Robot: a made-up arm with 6 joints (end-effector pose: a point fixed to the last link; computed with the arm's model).
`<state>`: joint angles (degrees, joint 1 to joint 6).
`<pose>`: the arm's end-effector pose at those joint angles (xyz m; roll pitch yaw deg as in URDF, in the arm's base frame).
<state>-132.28 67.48 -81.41 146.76 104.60 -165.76</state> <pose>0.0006 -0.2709 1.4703 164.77 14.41 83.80</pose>
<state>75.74 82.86 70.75 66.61 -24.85 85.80</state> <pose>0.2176 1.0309 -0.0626 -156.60 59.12 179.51</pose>
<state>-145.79 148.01 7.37 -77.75 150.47 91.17</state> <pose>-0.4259 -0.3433 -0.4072 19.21 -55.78 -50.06</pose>
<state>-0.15 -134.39 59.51 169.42 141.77 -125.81</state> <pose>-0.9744 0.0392 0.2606 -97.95 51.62 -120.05</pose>
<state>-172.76 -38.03 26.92 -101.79 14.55 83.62</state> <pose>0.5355 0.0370 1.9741 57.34 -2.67 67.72</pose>
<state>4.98 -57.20 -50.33 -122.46 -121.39 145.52</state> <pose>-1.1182 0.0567 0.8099 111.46 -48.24 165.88</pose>
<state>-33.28 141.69 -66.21 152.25 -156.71 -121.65</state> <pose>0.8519 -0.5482 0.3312 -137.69 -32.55 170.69</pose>
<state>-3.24 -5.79 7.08 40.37 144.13 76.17</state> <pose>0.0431 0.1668 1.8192 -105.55 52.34 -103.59</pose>
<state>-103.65 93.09 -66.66 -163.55 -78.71 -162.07</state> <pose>-0.1396 -1.0693 1.2859 -46.32 17.78 -158.07</pose>
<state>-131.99 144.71 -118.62 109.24 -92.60 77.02</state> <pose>-0.4629 -0.4833 0.8558 170.83 -31.42 -149.86</pose>
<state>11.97 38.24 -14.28 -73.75 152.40 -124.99</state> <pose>0.6612 0.1494 1.6151 -160.81 22.32 -22.23</pose>
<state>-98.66 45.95 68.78 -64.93 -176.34 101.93</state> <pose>-0.0098 -0.9982 0.7903 -19.29 -29.51 -0.79</pose>
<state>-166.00 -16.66 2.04 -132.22 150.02 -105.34</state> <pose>0.3495 0.0624 1.7527 -127.11 -0.66 86.03</pose>
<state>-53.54 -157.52 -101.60 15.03 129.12 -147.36</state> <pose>0.4006 -0.2452 -0.0935 -73.40 14.97 38.07</pose>
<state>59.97 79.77 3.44 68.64 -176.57 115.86</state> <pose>0.5286 1.0374 0.8764 163.01 -30.39 -56.34</pose>
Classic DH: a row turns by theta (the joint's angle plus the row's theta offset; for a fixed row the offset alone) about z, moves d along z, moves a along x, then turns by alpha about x. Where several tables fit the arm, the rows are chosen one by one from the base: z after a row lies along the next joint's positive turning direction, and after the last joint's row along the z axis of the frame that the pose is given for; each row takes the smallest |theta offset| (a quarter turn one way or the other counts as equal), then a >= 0, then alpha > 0; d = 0 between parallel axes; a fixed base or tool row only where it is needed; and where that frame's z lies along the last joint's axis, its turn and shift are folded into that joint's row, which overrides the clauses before.
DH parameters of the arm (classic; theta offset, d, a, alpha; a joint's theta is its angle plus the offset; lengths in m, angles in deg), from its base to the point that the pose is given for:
base (fixed): -38 0 0.0354 0
joint 1: 38 0.6376 0.0248 -90
joint 2: 89.87 0 -0.5759 0
joint 3: -89.87 0.0893 -0.0293 90
joint 4: 0 0.7487 0.0225 -90
joint 5: 0 0.0469 0.0215 90
joint 6: 62.14 0.155 0.0017 -55.26
tool (fixed): -152.91 0.0121 0 0

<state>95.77 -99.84 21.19 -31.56 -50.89 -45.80</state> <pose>-0.0148 -1.4404 0.6335 -106.43 79.58 90.80</pose>
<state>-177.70 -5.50 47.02 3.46 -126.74 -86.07</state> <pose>-0.2645 -0.1707 1.8183 30.81 61.57 -14.65</pose>
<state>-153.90 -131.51 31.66 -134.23 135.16 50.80</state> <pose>0.9175 0.4516 0.0623 158.82 16.69 -114.34</pose>
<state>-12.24 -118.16 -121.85 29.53 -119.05 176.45</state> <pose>0.2383 -0.0074 0.1599 66.75 -44.61 39.56</pose>
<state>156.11 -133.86 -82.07 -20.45 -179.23 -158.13</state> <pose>-0.0033 -0.1551 -0.2238 22.48 -1.70 -76.96</pose>
